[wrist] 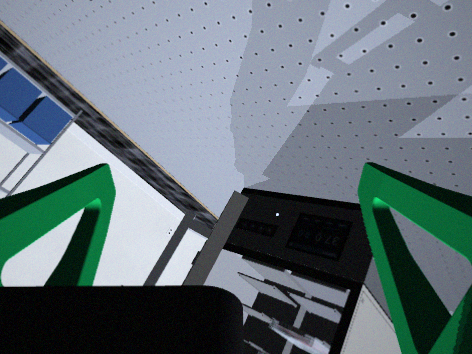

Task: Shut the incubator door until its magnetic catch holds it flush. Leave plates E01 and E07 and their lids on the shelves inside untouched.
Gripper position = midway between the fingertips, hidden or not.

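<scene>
What I am looking at is my own gripper (236, 177), together with an incubator door (216, 238).
</scene>
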